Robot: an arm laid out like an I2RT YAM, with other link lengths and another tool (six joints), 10 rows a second.
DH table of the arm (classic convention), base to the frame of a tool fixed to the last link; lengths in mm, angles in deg. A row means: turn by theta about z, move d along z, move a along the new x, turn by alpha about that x. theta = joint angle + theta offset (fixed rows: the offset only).
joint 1: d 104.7; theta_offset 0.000; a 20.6; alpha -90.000
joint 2: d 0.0; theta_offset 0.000; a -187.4; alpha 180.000
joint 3: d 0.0; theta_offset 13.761; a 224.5; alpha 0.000
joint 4: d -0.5; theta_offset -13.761; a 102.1; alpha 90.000
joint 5: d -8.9; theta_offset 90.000; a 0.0; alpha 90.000
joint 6: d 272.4; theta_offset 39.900; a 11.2; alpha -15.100
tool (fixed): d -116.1; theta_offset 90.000; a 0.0; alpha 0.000
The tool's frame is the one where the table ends.
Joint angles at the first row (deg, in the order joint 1, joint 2, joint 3, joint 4, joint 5, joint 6):
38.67, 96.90, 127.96, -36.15, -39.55, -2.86
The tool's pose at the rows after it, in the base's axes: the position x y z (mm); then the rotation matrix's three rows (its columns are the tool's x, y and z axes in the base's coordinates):
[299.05 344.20 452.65], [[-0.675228 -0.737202 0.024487], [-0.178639 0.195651 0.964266], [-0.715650 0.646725 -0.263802]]
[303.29 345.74 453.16], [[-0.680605 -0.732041 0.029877], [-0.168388 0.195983 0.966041], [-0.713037 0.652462 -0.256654]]
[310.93 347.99 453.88], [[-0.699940 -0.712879 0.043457], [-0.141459 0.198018 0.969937], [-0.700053 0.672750 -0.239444]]
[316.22 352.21 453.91], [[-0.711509 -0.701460 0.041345], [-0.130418 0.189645 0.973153], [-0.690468 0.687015 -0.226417]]
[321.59 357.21 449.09], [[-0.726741 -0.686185 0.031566], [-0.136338 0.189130 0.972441], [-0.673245 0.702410 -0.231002]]
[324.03 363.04 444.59], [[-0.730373 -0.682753 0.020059], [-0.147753 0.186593 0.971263], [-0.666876 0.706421 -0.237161]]
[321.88 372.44 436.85], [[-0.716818 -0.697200 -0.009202], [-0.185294 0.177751 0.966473], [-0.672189 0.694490 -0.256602]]
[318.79 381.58 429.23], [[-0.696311 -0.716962 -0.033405], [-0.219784 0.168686 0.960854], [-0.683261 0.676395 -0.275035]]
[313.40 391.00 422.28], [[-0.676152 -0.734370 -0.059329], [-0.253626 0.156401 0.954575], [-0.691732 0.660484 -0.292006]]
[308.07 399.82 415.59], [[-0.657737 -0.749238 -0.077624], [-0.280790 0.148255 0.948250], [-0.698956 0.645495 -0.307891]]
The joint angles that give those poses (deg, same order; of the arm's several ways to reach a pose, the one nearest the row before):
38.66, 97.27, 128.05, -35.87, -39.69, -2.75
38.59, 98.19, 128.69, -35.11, -39.40, -2.00
38.59, 99.41, 129.25, -33.40, -38.37, 0.22
38.67, 101.06, 130.40, -32.17, -38.27, 1.78
38.66, 103.43, 132.80, -32.86, -38.58, 2.60
38.93, 105.23, 134.38, -33.22, -38.88, 2.58
39.57, 107.05, 135.77, -34.15, -40.03, 0.73
40.33, 108.29, 136.13, -34.49, -40.86, -1.49
41.33, 109.28, 136.41, -34.94, -41.54, -3.50
42.42, 109.97, 136.30, -35.20, -41.67, -5.30

